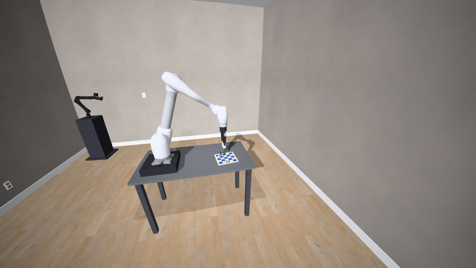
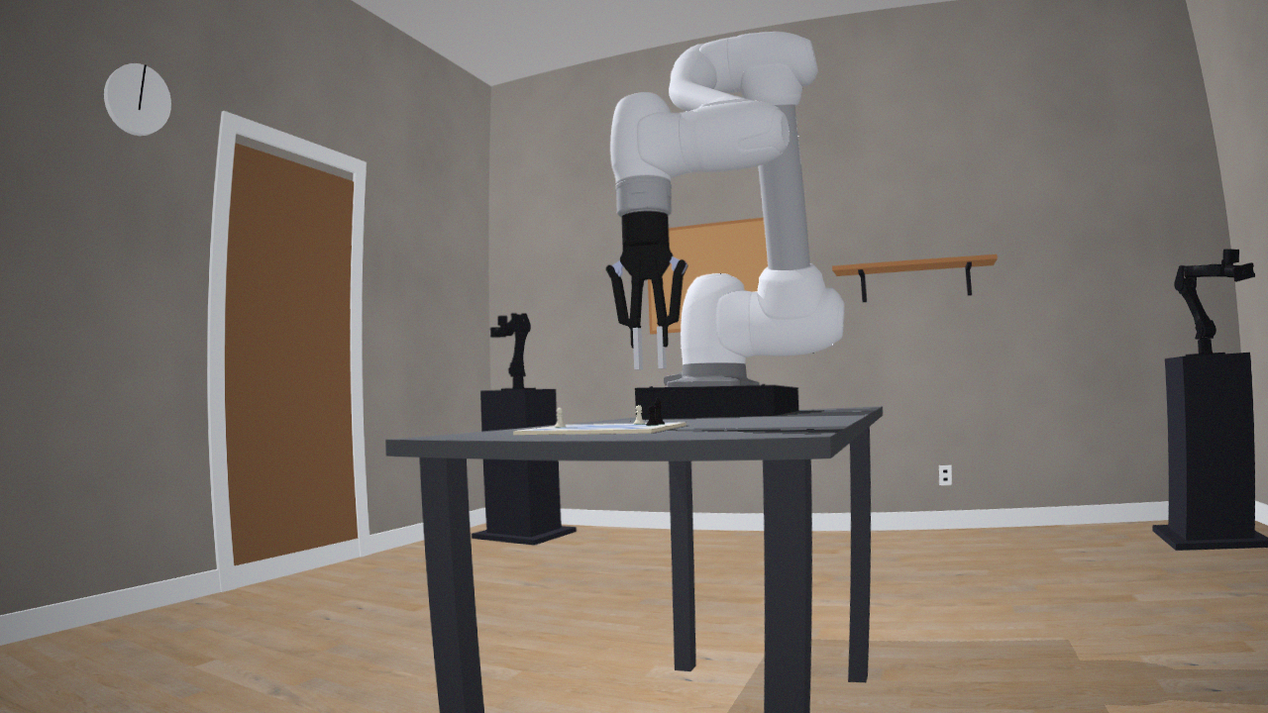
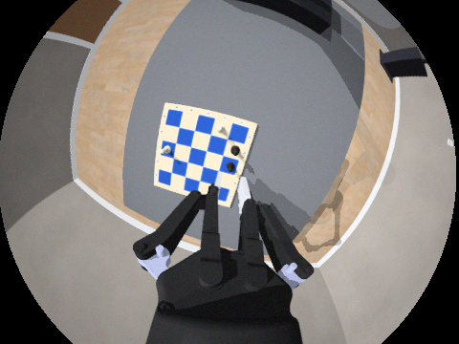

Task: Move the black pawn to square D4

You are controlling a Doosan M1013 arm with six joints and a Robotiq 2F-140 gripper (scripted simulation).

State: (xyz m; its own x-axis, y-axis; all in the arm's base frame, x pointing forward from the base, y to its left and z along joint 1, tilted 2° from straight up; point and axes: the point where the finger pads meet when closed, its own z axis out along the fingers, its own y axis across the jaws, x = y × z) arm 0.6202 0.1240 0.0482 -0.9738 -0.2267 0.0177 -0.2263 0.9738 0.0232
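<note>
Right now my hand is 11 cm above the black pawn. From my hand the other things lie so: chessboard: 12 cm below, 8 cm to the right, 1 cm ahead.
</note>
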